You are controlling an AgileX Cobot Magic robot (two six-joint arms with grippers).
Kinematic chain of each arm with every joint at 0, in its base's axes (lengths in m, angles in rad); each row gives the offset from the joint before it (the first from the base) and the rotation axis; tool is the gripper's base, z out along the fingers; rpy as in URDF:
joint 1: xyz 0 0 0.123 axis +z
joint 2: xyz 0 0 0 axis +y
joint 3: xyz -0.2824 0 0.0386 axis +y
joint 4: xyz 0.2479 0 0.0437 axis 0.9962 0 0.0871
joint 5: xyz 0 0 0 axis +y
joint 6: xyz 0.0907 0 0.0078 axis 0.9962 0 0.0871
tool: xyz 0 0 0 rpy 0 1.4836 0
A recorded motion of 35 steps. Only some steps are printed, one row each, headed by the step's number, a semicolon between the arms.
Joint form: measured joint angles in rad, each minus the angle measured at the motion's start. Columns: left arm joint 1, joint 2, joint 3, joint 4, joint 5, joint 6; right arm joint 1, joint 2, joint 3, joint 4, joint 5, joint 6.
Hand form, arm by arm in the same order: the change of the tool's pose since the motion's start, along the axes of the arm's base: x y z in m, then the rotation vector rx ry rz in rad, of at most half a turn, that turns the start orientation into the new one. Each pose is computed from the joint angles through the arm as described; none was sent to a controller.
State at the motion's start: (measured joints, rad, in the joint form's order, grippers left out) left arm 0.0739 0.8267 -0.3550 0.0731 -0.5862 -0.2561; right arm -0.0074 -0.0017 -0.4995 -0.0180 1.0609 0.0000
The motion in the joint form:
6: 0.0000 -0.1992 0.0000 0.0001 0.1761 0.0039; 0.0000 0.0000 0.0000 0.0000 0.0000 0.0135
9: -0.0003 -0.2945 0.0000 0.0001 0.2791 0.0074; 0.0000 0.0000 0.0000 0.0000 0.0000 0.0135
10: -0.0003 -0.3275 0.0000 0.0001 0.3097 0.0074; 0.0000 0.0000 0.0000 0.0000 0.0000 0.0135
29: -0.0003 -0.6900 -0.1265 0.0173 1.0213 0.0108; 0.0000 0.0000 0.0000 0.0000 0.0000 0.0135
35: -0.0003 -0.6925 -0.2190 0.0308 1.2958 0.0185; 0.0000 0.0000 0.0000 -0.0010 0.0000 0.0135
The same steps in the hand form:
6: -0.0336 -0.0015 0.0143 0.0092 -0.0231 0.0131; 0.0000 0.0000 0.0000 0.0120 -0.0003 -0.0061
9: -0.0501 -0.0021 0.0171 0.0133 -0.0154 0.0210; 0.0000 0.0000 0.0000 0.0120 -0.0003 -0.0061
10: -0.0559 -0.0023 0.0182 0.0136 -0.0179 0.0232; 0.0000 0.0000 0.0000 0.0120 -0.0003 -0.0061
29: -0.1321 -0.0026 0.0232 0.0090 0.2031 0.0811; 0.0000 0.0000 0.0000 0.0120 -0.0003 -0.0061
35: -0.1470 -0.0010 0.0266 0.0075 0.3821 0.1088; 0.0000 -0.0001 0.0000 0.0112 -0.0003 -0.0067

